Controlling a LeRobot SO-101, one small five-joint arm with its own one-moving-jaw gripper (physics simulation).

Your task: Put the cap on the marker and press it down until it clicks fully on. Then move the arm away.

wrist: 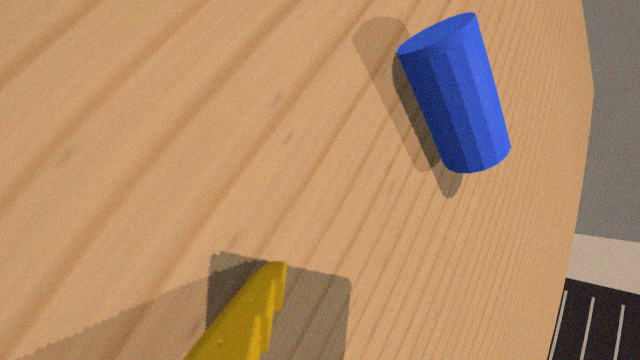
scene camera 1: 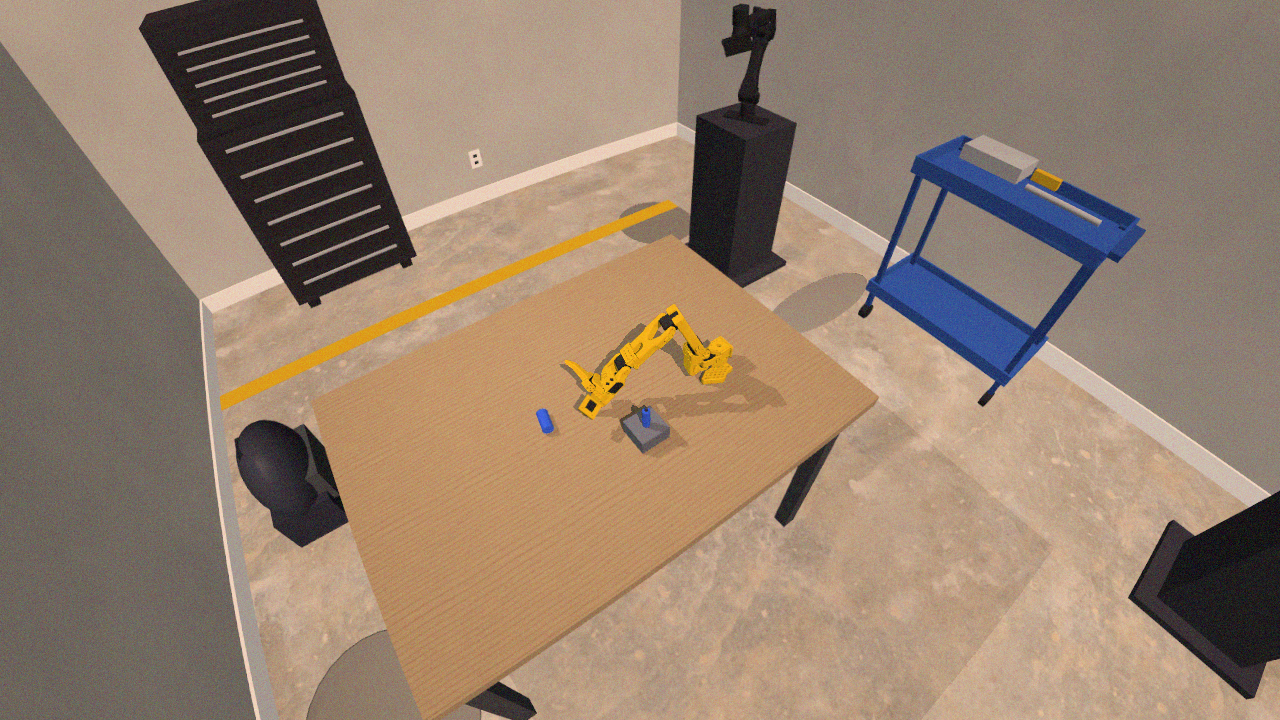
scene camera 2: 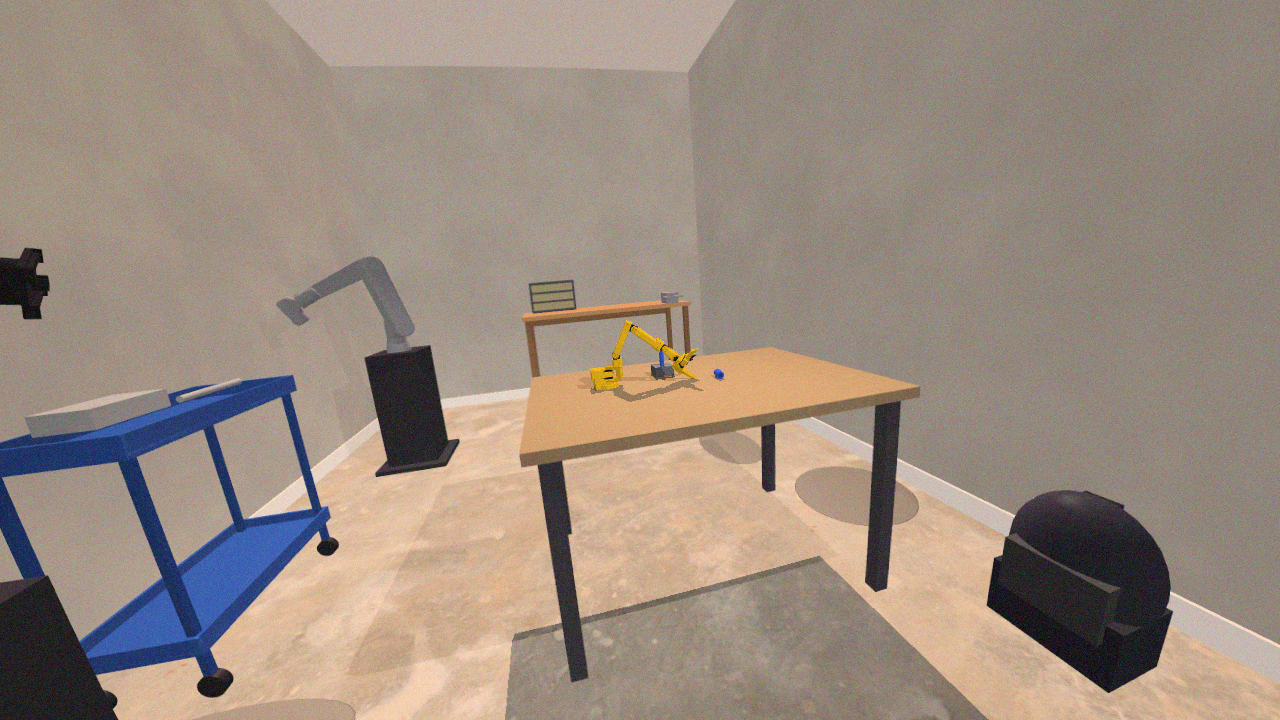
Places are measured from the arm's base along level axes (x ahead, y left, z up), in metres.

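Pixels of known places: hand, tool point: (wrist: pixel 284 280) (scene camera 2: pixel 695 377); arm's base, link origin: (scene camera 1: pixel 702 372) (scene camera 2: pixel 611 385).
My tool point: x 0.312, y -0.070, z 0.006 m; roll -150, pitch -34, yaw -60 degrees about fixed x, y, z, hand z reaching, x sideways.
Ahead of a thing's pixels: the offset from my tool point to its top centre. Level surfaces: height alone.
The cap @[dy -0.024, dx +0.087, dz +0.022 m] (scene camera 1: pixel 545 420) (scene camera 2: pixel 718 374) (wrist: pixel 455 95), a blue cylinder, lies on its side on the table. In the wrist view it is at the upper right, beyond the jaw tip and apart from it. The blue marker @[dy +0.135, dx -0.088, dz +0.097 m] (scene camera 1: pixel 645 417) (scene camera 2: pixel 661 359) stands upright in a dark grey block @[dy +0.135, dx -0.088, dz +0.033 m] (scene camera 1: pixel 648 437) (scene camera 2: pixel 662 371), uncapped; neither shows in the wrist view. My gripper (scene camera 1: pixel 573 390) (scene camera 2: pixel 696 365) is fully open and empty, low over the table between the cap and the block. In the wrist view one notched yellow jaw shows at the bottom; the moving jaw is out of the picture.
The wooden table @[dz -0.006 m] (scene camera 1: pixel 501 537) (scene camera 2: pixel 716 402) (wrist: pixel 200 150) carries my yellow arm, whose base (scene camera 1: pixel 711 360) (scene camera 2: pixel 605 378) is on the far side of the block from the cap. A blue cart (scene camera 1: pixel 948 183) (scene camera 2: pixel 125 438) stands off the table.
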